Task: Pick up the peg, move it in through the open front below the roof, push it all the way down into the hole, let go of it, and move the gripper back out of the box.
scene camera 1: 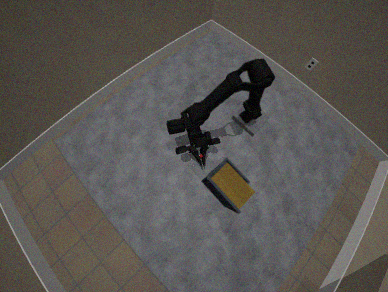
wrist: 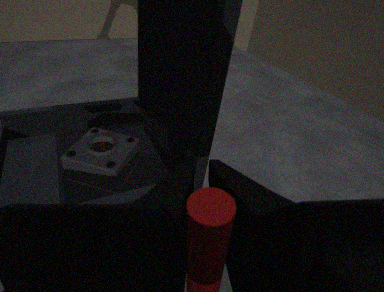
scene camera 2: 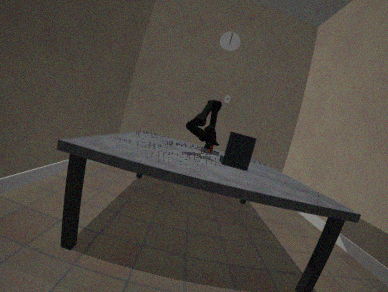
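Pixels of known places: gripper, fingertip midpoint: (scene camera 1: 202, 165) (wrist: 200, 169) (scene camera 2: 218, 145); arm's base, origin of the base link: (scene camera 1: 246, 116) (scene camera 2: 207, 148).
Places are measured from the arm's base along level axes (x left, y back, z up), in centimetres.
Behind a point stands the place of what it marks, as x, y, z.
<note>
My gripper (scene camera 1: 202, 163) @[7.1, -37.3, 7.0] (scene camera 2: 212, 145) @[7.1, -37.3, 7.0] (wrist: 200, 169) @[7.1, -37.3, 7.0] is shut on the red peg (scene camera 1: 201, 156) @[3.9, -35.8, 9.2] (scene camera 2: 211, 149) @[3.6, -37.0, 3.3] (wrist: 210, 237) @[2.9, -35.5, 8.7], which stands roughly upright between the fingers, its flat top showing in the wrist view. The lower end of the peg is hidden. The dark box (scene camera 1: 220, 194) @[19.4, -40.0, 14.9] (scene camera 2: 239, 151) @[20.0, -39.9, 6.9] (wrist: 180, 75) @[16.1, -39.3, 7.9] has a yellow roof (scene camera 1: 233, 185) @[19.6, -34.8, 16.9]. The gripper and peg are outside the box, close to its edge in scene camera 1. In the wrist view a grey block (wrist: 89, 160) @[16.6, -32.0, 0.5] with a round hole (wrist: 102, 146) @[19.0, -33.2, 0.0] sits inside the box, left of and beyond the peg. The hole shows orange inside.
The box's tall side wall rises beyond the fingers in the wrist view. The arm reaches over the grey table (scene camera 1: 125, 150) @[-23.2, -62.7, -3.3] (scene camera 2: 150, 155) @[-21.5, -72.1, -3.3] (wrist: 295, 130) @[21.5, -61.1, -3.3] from its base. A thin dark bar (scene camera 1: 243, 126) @[3.1, -4.7, -1.6] lies near the arm's base.
</note>
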